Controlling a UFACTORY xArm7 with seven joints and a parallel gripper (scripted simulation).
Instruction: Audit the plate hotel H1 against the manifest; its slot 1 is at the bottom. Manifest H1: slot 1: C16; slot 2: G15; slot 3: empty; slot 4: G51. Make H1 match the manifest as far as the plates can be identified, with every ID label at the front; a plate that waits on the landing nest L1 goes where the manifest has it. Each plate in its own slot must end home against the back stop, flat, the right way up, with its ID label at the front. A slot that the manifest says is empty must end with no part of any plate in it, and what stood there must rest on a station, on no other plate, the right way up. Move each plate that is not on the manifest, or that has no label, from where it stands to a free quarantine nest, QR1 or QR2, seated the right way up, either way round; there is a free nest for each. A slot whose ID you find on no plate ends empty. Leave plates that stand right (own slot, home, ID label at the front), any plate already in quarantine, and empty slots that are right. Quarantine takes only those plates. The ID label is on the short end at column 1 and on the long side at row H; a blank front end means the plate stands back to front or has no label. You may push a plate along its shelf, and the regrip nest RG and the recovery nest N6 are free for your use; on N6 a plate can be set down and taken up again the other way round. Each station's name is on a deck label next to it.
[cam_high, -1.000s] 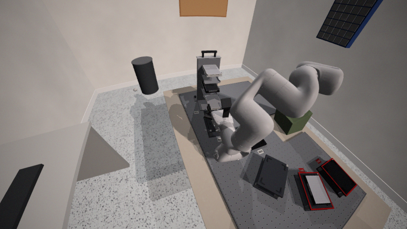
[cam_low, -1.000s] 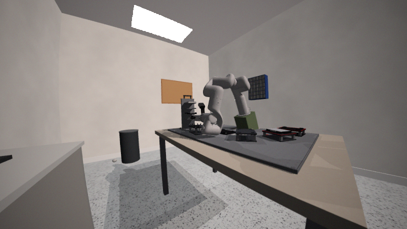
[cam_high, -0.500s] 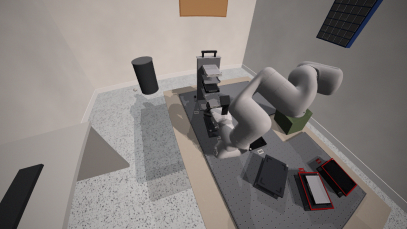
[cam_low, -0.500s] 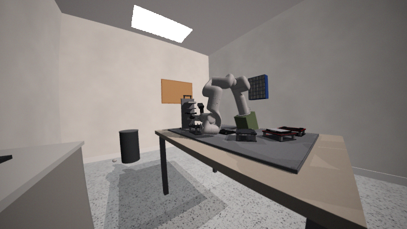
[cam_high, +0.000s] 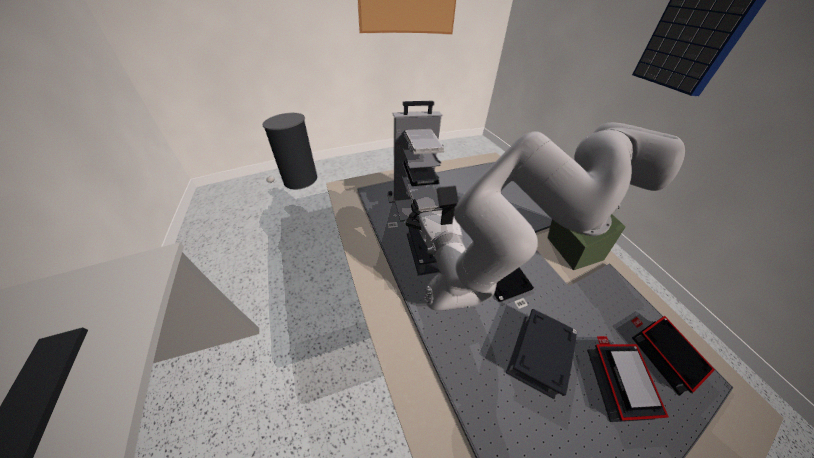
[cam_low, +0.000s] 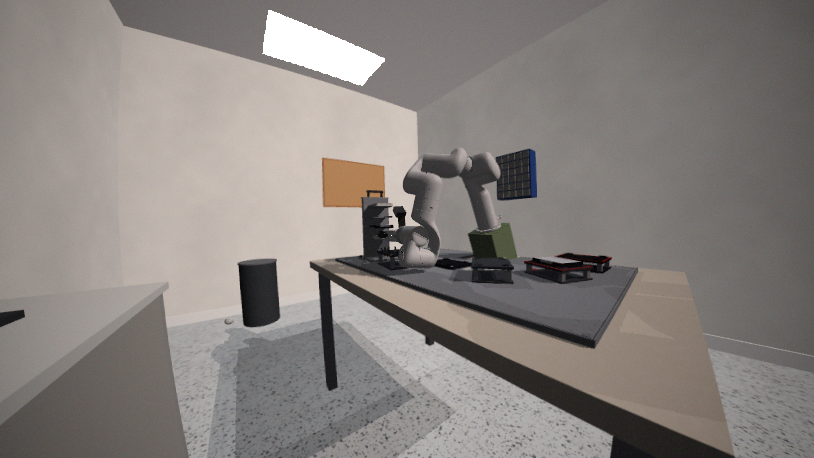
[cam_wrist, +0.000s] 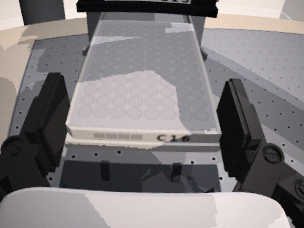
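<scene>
Right now the dark plate is 12 cm to the right of my hand and 3 cm above it. Round my hand: red-framed nest (53 cm behind, 56 cm to the left, 10 cm below); RG label (17 cm to the left, 14 cm below); H1 deck label (10 cm ahead, 7 cm to the right, 14 cm below).
</scene>
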